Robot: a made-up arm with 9 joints.
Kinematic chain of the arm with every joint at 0, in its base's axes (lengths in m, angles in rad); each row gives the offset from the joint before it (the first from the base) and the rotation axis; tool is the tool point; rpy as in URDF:
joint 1: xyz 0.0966 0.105 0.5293 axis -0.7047 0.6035 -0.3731
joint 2: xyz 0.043 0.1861 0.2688 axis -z
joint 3: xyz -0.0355 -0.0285 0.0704 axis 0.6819 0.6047 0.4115
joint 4: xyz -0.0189 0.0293 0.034 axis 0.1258 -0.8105 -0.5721
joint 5: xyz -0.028 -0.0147 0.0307 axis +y
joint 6: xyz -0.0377 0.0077 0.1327 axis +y
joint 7: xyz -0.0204 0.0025 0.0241 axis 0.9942 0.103 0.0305
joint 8: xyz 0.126 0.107 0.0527 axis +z
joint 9: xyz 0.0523 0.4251 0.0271 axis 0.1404 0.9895 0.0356
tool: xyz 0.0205 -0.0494 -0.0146 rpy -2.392 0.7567 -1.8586
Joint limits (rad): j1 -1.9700..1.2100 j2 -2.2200..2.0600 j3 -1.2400..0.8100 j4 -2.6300..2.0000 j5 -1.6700..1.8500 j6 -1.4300..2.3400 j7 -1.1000..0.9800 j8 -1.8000..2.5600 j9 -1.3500..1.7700
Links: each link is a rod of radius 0.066 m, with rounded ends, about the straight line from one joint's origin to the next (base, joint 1, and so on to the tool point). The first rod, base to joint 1, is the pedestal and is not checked.
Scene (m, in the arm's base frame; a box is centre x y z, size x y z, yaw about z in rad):
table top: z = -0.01
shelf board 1: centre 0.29 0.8 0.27 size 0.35 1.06 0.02 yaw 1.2
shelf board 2: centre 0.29 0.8 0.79 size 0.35 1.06 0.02 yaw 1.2
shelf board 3: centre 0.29 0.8 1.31 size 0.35 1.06 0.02 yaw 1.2
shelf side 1: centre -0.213 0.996 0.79 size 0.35 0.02 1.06 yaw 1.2
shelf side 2: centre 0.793 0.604 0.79 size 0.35 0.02 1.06 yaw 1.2
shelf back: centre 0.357 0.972 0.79 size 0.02 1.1 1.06 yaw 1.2
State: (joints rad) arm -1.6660 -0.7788 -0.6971 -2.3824 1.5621 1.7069 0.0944 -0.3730 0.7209
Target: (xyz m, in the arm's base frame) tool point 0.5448 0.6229 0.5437
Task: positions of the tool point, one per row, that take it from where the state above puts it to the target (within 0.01 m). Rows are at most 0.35 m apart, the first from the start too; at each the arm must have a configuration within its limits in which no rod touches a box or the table.
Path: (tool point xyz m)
1: -0.4630 -0.2449 0.3890
2: -0.3929 -0.0379 0.3995
3: -0.2415 0.2073 0.4085
4: 0.0036 0.4149 0.4300
5: 0.2926 0.5438 0.4754
6: 0.5448 0.6229 0.5437

